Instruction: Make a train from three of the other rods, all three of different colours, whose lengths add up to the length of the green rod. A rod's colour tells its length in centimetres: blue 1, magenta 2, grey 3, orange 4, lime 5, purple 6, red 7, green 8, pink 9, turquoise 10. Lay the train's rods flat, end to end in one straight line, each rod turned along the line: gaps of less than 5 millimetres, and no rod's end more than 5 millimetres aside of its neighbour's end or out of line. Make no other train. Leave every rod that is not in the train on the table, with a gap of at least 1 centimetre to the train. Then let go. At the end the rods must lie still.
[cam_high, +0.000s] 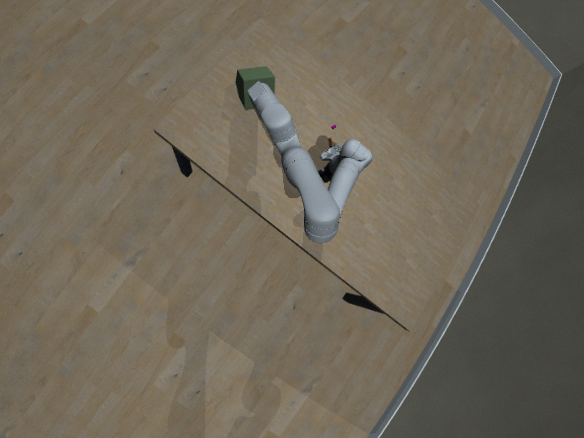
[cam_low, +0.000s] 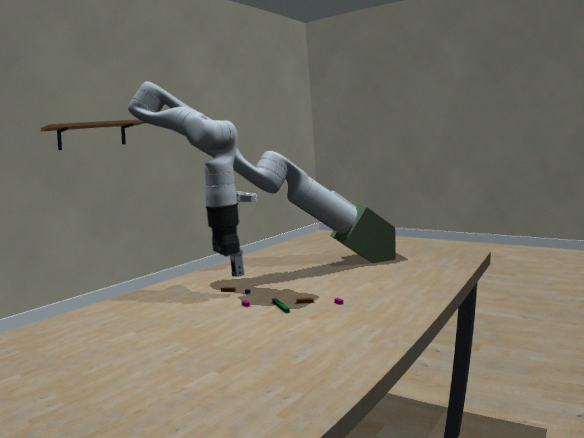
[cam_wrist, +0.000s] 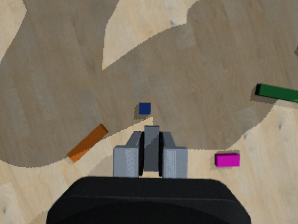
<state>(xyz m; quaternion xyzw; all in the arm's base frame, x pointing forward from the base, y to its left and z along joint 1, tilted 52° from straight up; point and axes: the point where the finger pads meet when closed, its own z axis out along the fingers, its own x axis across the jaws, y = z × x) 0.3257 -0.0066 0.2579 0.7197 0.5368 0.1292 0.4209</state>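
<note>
Now: hand 70 mm above the blue rod, 20 mm past it and 10 mm to the right of it. The rest, counted from my hand: grey rod: 10 mm below; then green rod: 130 mm to the left, 70 mm below, 40 mm ahead.
</note>
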